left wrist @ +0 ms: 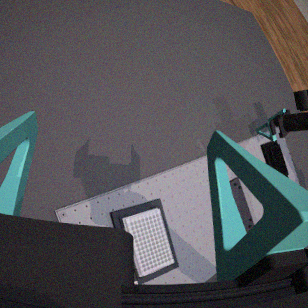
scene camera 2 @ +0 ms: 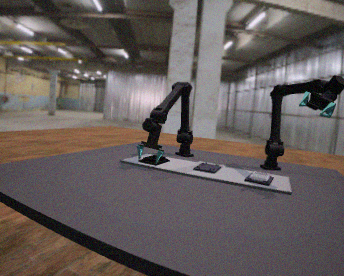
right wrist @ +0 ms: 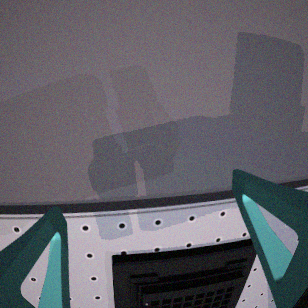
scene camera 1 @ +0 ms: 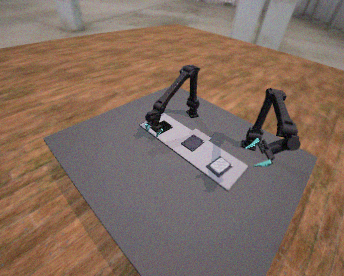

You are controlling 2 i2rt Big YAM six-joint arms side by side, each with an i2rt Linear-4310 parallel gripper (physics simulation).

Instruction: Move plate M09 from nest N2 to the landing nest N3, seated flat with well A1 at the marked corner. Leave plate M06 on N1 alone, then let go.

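A black well plate (scene camera 1: 165, 126) (scene camera 2: 152, 160) (left wrist: 274, 157) (right wrist: 185, 290) lies flat in the nest at the left end of the board. My right gripper (scene camera 1: 153, 130) (scene camera 2: 150, 161) (left wrist: 262, 125) (right wrist: 146, 198) is open and low over it, its fingers on either side, with no grip visible. A white well plate (scene camera 1: 219, 165) (scene camera 2: 260, 176) (left wrist: 149, 242) lies flat in the dark nest at the right end. The middle dark nest (scene camera 1: 192, 143) (scene camera 2: 207, 167) (left wrist: 242, 205) holds no plate. My left gripper (scene camera 1: 250, 157) (scene camera 2: 312, 110) (left wrist: 124, 128) is open, high and apart from the plates. Plate and nest labels are unreadable.
The pale perforated board (scene camera 1: 235, 172) (scene camera 2: 232, 174) (left wrist: 185, 185) (right wrist: 75, 245) carries the three nests in a row. It lies on a dark grey mat (scene camera 1: 150, 205) (scene camera 2: 165, 215) (left wrist: 125, 65) (right wrist: 200, 75). The arm bases stand behind the board in scene camera 2.
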